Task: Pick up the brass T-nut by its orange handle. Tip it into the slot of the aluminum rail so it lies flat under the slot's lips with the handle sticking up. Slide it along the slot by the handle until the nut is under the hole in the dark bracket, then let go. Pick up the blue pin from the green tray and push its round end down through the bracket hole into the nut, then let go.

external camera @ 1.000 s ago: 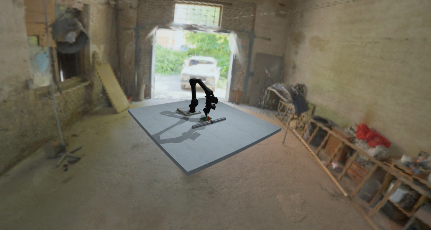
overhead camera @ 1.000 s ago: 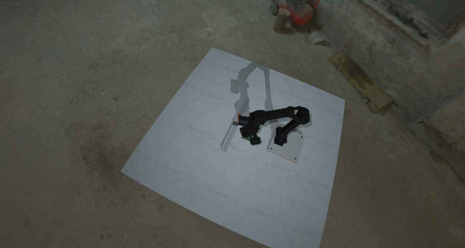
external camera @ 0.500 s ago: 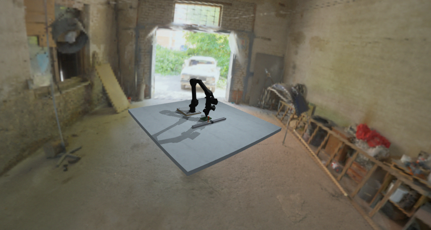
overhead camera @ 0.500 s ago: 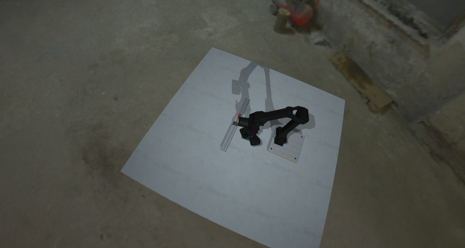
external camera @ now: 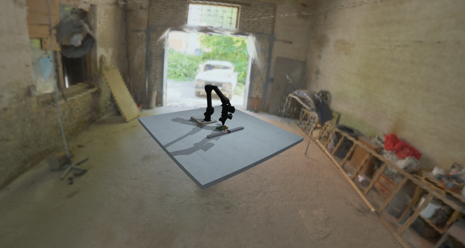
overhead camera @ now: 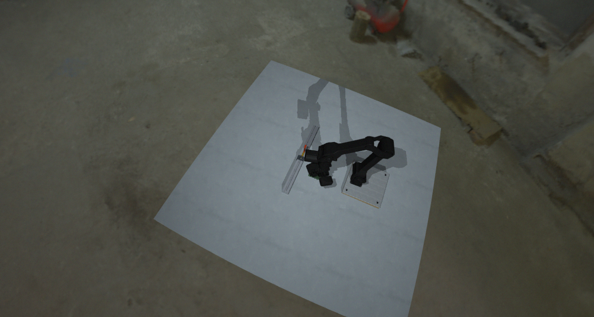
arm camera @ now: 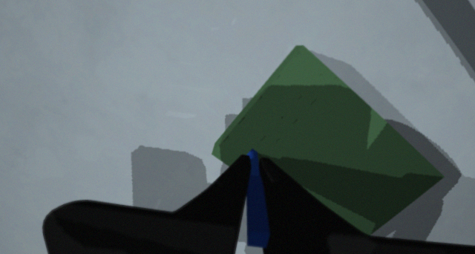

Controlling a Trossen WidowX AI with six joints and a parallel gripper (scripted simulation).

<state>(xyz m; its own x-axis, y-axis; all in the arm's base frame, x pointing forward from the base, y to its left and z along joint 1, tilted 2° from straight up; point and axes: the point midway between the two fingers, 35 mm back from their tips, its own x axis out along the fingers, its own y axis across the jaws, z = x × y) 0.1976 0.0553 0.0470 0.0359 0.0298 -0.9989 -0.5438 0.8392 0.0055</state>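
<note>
My gripper tip is now 2 cm to the left of the green tray, 2 cm above it and 1 cm short of it. Also, from my gripper tip: brass T-nut (13 cm ahead, 7 cm to the right, 2 cm above); then aluminum rail (13 cm ahead, 6 cm to the right, 1 cm below); then blue pin (right at my gripper tip).
</note>
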